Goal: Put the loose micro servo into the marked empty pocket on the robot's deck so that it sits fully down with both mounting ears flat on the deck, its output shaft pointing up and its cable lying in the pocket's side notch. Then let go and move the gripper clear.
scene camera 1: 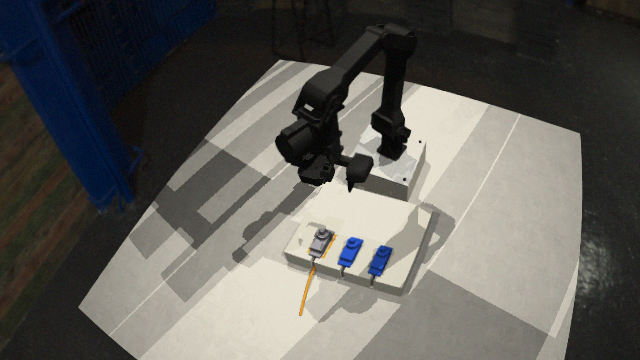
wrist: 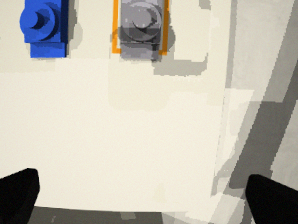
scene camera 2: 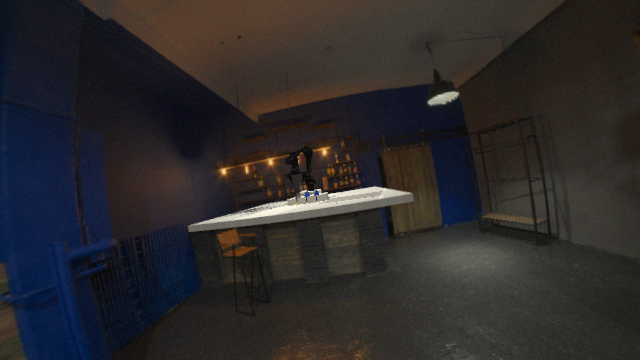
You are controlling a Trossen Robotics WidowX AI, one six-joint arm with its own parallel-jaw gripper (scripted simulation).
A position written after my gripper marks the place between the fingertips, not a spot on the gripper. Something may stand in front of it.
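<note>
My gripper (scene camera 1: 331,185), which is also there in the wrist view (wrist: 144,184), is open and holds nothing. There is a white deck as well, and I find the deck at (scene camera 1: 378,220) and again at (wrist: 103,132).
</note>
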